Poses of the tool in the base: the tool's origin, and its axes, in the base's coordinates. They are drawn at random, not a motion.
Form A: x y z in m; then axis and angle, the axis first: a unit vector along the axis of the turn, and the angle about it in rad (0 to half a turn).
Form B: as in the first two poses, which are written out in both.
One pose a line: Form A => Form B
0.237 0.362 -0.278 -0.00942 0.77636 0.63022 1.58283 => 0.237 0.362 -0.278 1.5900 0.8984 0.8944
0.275 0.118 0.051 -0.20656 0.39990 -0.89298 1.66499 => 0.275 0.118 0.051 -1.6191 0.1976 -0.6538
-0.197 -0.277 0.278 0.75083 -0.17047 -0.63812 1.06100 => -0.197 -0.277 0.278 -0.6757 0.0967 0.7957
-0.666 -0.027 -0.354 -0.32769 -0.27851 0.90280 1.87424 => -0.666 -0.027 -0.354 1.7320 0.1187 -0.6995
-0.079 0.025 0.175 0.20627 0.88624 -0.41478 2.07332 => -0.079 0.025 0.175 -2.9238 1.1277 -2.1280
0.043 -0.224 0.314 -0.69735 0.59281 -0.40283 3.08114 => 0.043 -0.224 0.314 -1.6019 -0.5533 -2.4851
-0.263 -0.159 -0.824 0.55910 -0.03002 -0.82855 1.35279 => -0.263 -0.159 -0.824 -1.0595 0.3403 0.6432
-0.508 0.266 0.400 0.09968 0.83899 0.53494 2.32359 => -0.508 0.266 0.400 2.4690 0.5498 1.8098
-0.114 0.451 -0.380 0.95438 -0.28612 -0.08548 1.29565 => -0.114 0.451 -0.380 -0.2921 -0.2177 1.2831
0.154 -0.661 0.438 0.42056 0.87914 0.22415 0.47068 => 0.154 -0.661 0.438 0.1546 0.3989 0.2323
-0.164 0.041 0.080 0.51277 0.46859 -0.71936 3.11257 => -0.164 0.041 0.080 2.3714 0.8499 -1.5175
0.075 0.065 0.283 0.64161 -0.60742 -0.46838 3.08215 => 0.075 0.065 0.283 -1.7852 0.5997 2.3161
